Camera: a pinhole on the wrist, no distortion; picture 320 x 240 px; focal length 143.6 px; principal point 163.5 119.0 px. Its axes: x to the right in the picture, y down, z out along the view. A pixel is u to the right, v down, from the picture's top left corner.
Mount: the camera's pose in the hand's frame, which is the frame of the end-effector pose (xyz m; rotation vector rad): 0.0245 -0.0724 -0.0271 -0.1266 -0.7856 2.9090
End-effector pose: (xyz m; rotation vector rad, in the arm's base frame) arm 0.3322 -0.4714 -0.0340 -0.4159 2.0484 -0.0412
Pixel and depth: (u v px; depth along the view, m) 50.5 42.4 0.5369
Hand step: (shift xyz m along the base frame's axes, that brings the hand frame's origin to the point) 0.3770 -0.1842 -0.6131
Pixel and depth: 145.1 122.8 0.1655
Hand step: 0.1306 -0.1432 -0.0464
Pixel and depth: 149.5 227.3 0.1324
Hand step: 0.0882 -0.2104 0.0166
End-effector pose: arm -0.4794 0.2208 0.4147 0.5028 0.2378 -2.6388
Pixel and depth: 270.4 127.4 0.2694
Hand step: 0.0280 0.2038 0.2675
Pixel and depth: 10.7 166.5 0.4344
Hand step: -0.6570 0.1878 0.1516
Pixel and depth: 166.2 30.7 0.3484
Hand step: -0.1450 -0.0394 0.3553
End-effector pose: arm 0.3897 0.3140 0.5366 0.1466 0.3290 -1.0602
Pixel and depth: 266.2 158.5 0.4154
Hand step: -0.3872 0.0393 0.3661
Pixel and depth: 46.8 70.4 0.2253
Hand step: -0.0013 -0.2848 0.1448
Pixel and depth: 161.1 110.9 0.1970
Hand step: -0.1088 -0.1242 0.1438
